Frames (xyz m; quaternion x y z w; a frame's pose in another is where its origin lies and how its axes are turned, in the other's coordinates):
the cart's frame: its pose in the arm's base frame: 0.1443 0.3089 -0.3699 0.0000 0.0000 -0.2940 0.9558
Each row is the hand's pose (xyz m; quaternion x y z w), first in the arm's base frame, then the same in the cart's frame.
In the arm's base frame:
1: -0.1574 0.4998 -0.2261 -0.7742 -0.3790 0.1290 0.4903
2: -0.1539 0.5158 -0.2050 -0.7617 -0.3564 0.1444 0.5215
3: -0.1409 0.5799 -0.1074 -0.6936 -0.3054 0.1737 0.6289
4: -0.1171 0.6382 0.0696 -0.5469 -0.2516 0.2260 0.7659
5: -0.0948 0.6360 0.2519 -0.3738 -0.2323 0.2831 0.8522
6: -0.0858 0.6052 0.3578 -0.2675 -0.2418 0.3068 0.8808
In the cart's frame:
1: -0.3568 -0.0117 0.1438 -0.6285 -0.5898 0.2674 0.4307
2: -0.3629 0.0035 0.1649 -0.6232 -0.5646 0.2913 0.4560
3: -0.3882 0.0639 0.2625 -0.5731 -0.4958 0.3509 0.5500
4: -0.4013 0.1255 0.4395 -0.4487 -0.4013 0.4412 0.6656
5: -0.3816 0.1362 0.6218 -0.2890 -0.3319 0.5211 0.7313
6: -0.3568 0.1158 0.7277 -0.1846 -0.3098 0.5522 0.7517

